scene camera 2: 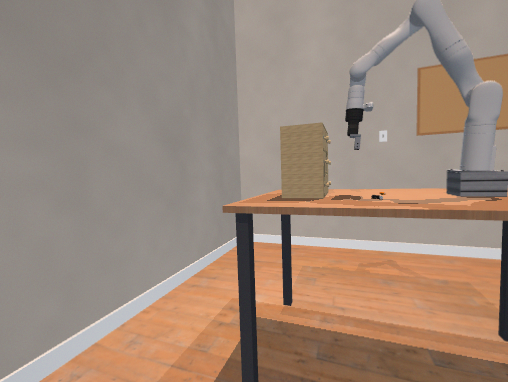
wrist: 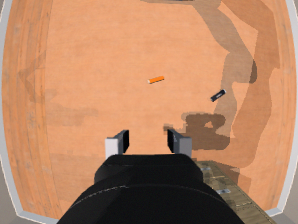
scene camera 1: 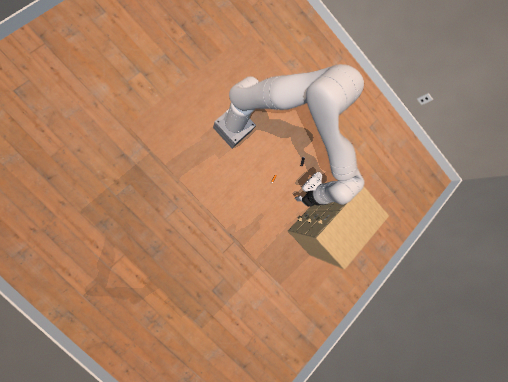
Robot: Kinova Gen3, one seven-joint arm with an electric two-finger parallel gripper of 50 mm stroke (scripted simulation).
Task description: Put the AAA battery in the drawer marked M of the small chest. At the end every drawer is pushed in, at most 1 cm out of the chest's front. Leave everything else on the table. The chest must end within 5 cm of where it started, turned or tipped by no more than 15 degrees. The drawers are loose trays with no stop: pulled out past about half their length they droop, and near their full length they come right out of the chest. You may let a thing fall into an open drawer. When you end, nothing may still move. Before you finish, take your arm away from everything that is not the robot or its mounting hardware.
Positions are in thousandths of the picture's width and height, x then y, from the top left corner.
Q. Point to a wooden chest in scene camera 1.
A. At 684, 611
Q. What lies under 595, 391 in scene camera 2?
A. A wooden chest.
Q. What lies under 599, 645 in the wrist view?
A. My gripper.
